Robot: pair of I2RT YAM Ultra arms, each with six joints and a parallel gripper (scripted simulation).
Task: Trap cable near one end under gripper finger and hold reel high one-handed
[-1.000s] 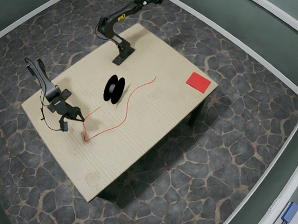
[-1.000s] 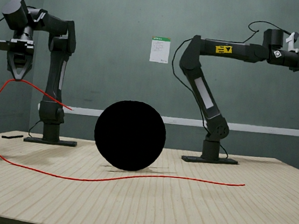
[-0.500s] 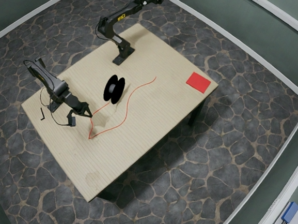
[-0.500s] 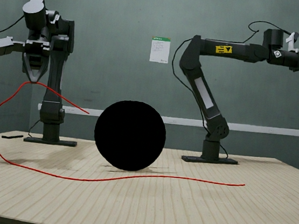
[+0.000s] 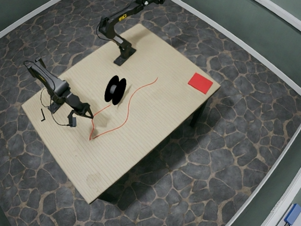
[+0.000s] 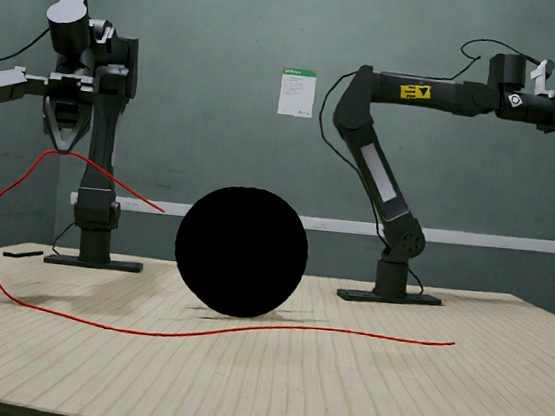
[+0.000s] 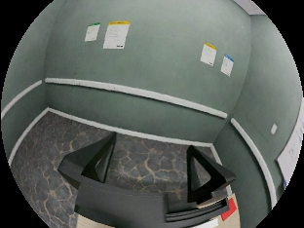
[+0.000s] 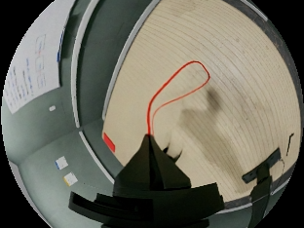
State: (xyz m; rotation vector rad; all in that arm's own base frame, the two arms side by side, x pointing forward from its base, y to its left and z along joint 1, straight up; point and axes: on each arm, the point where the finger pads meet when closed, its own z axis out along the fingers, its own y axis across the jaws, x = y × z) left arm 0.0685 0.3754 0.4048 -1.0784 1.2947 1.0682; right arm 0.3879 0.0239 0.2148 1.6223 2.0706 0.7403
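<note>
Now: the black reel 640 mm to the right of my left hand, 310 mm below it and 270 mm ahead of it. Also, from my left hand: flat red square: 560 mm ahead, 400 mm below, 130 mm to the right; small black hex key: 1150 mm to the right, 400 mm below, 30 mm ahead.
</note>
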